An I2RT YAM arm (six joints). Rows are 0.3 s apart.
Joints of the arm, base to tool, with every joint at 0 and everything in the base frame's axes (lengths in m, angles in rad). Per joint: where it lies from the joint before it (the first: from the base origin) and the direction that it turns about. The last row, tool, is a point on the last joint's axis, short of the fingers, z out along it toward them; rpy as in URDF.
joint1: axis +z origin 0 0 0.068
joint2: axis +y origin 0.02 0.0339 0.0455
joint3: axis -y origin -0.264 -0.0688 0
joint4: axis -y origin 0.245 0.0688 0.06
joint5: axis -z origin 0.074 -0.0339 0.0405
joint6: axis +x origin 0.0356 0 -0.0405
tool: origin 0 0 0 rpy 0 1.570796 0
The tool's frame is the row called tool.
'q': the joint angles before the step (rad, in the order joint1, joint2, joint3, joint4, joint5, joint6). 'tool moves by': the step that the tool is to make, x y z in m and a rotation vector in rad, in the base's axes. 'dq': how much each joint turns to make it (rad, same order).
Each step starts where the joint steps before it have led.
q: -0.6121, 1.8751, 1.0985, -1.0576, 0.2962, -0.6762
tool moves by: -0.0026, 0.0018, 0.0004, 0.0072, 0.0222, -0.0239
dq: -0.0001, 0.0008, -0.0012, -0.0279, 0.0001, 0.0259
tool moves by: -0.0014, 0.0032, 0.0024, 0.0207, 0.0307, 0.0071
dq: 0.0065, 0.0002, 0.0056, -0.0424, 0.0007, -0.0004
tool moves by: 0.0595, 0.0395, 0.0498, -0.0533, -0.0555, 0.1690
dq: 0.2136, 0.0074, 0.2346, -0.1680, 0.0061, 0.0507
